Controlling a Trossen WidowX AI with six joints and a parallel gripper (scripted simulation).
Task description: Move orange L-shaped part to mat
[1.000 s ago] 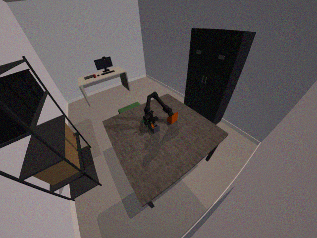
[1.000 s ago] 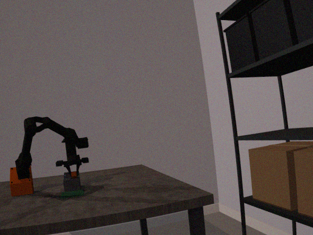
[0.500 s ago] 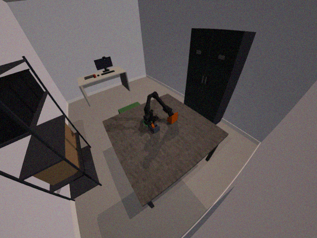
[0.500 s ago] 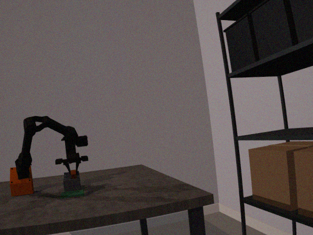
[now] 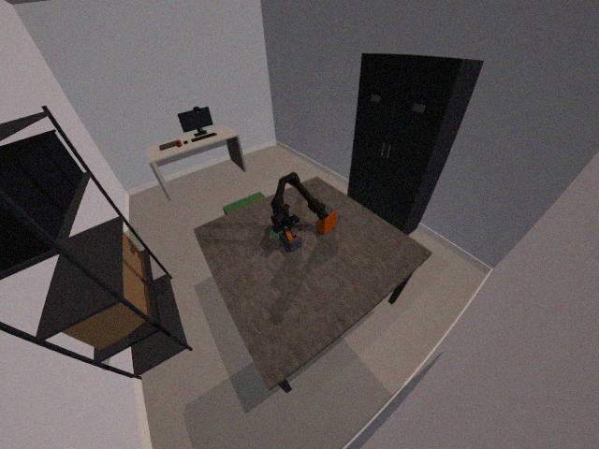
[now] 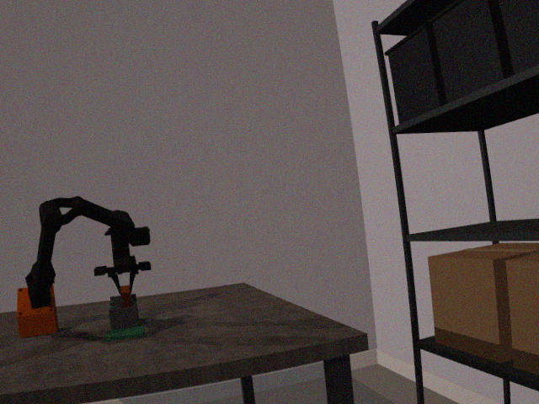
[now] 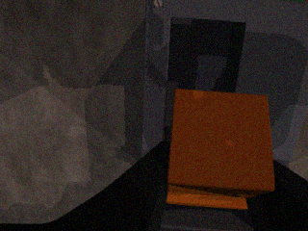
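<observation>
The green mat lies 140 mm to the right of my gripper tip, 120 mm below it and 40 mm behind it. Round my gripper tip: orange L-shaped part: 30 mm to the left, 30 mm below, 10 mm behind.
</observation>
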